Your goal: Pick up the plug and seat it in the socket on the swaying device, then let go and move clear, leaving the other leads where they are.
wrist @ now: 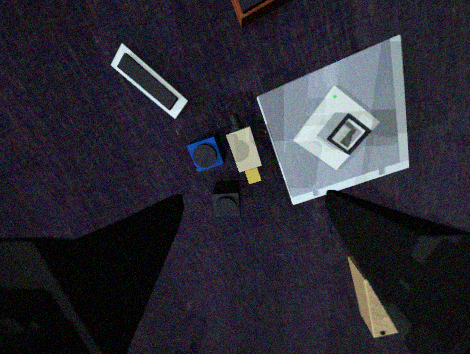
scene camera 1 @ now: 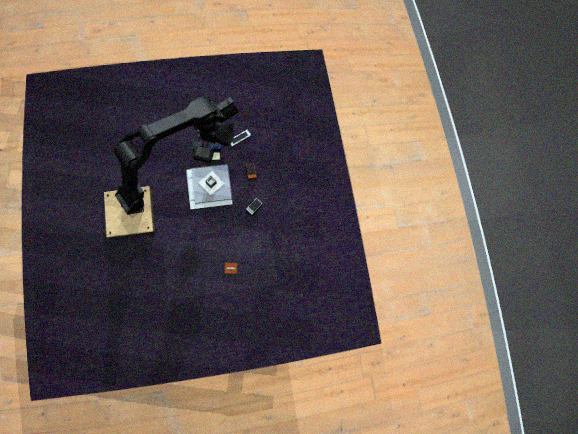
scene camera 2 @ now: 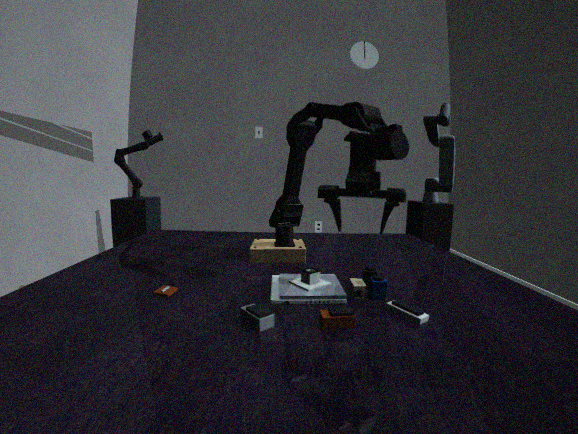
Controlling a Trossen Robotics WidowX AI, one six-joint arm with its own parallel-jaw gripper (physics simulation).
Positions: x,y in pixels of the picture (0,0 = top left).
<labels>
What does the blue block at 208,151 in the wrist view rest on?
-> The table.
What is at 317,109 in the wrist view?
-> A device.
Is my gripper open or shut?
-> Open.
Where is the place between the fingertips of my gripper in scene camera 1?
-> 210,145
</labels>
